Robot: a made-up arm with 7 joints.
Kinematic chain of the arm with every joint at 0, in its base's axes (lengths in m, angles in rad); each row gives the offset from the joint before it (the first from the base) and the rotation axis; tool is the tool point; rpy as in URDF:
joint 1: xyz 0 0 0.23 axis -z
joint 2: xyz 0 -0.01 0.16 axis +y
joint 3: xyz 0 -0.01 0.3 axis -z
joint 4: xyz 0 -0.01 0.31 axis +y
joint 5: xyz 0 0 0.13 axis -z
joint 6: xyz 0 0 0.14 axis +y
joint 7: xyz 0 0 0.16 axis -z
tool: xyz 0 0 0 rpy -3.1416 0 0
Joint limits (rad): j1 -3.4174..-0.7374 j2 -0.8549..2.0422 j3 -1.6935..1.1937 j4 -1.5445..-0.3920 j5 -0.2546..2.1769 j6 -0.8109..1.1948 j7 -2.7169..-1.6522
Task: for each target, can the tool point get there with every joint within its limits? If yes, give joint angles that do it. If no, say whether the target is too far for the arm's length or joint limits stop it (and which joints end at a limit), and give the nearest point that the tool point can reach.
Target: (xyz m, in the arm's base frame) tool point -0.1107 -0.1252 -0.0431
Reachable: no: joint limits stop it (at a limit: joint 1, joint 2, joint 3, joint 4, joint 5, joint 6) | nearest point -0.4731 0.2113 -0.0055 | short by 0.496 m
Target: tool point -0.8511 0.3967 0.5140
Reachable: yes | joints -2.9089 1.7360 -0.5727 -0.7465 0.3113 -0.3228 -2.1117
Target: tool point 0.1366 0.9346 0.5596
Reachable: yes | joints -1.7552 1.5029 -1.3383 -0.8354 1.8477 -0.3298 -2.4313
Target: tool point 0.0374 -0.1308 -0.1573
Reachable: no: joint limits stop it (at a limit: joint 1, joint 2, joint 3, joint 4, joint 5, joint 6) | nearest point 0.5177 0.0215 -0.0055 | short by 0.526 m
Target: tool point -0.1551 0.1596 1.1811
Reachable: yes | joints -2.7148 0.7161 0.1870 -1.3878 1.1130 0.9591 -1.8693
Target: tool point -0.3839 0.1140 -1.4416
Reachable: no: too far | nearest point -0.7156 0.2125 -0.1792 | short by 1.309 m
